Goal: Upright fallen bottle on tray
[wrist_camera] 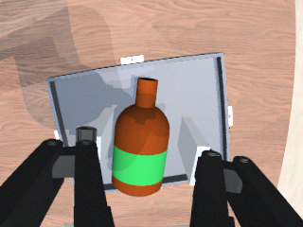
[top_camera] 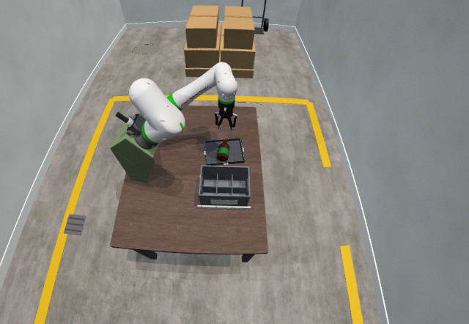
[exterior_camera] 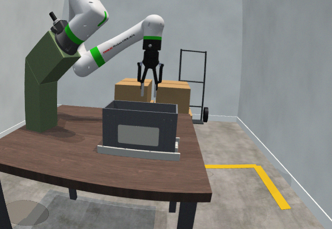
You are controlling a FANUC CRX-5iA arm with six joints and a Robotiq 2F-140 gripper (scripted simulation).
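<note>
The brown bottle lies 15 cm below my hand and 5 cm to the right of it. Also, from my hand: grey tray (18 cm below, 5 cm to the right); dark grey crate (35 cm to the right, 10 cm below, 3 cm ahead).
</note>
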